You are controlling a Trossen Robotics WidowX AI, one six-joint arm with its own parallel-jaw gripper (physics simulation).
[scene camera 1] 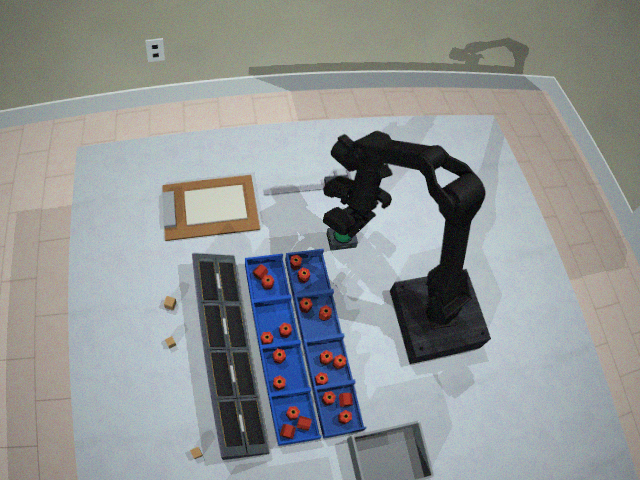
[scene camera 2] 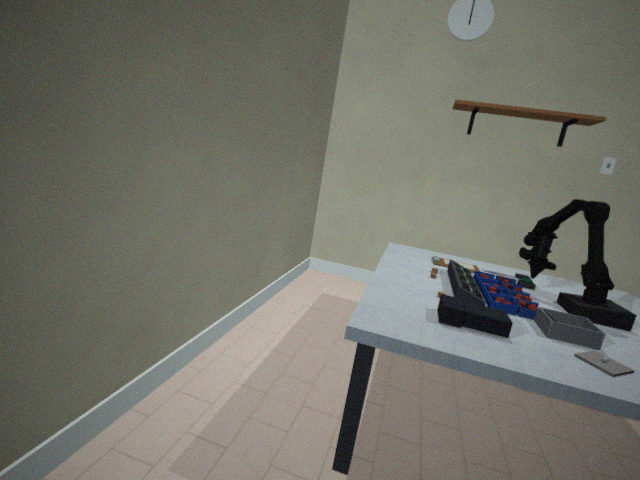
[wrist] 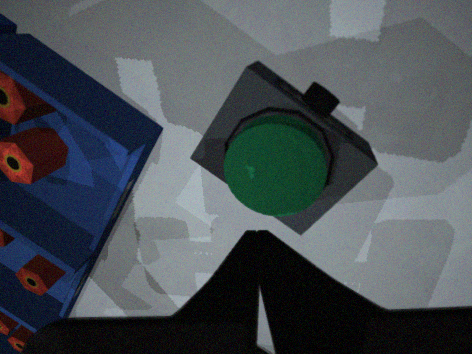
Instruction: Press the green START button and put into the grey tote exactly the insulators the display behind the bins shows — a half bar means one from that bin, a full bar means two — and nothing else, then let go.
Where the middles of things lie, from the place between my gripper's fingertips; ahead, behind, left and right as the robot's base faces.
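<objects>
The green START button (wrist: 281, 152) has my gripper 30 mm above it, 20 mm to the left of it and 10 mm short of it. Counted from my hand, the brown board with cream pad (scene camera 1: 219, 206) is 40 mm below, 320 mm ahead and 140 mm to the right. And the grey tote (scene camera 1: 404, 444) is 30 mm below my hand, 520 mm to the left of it and 10 mm ahead.
</objects>
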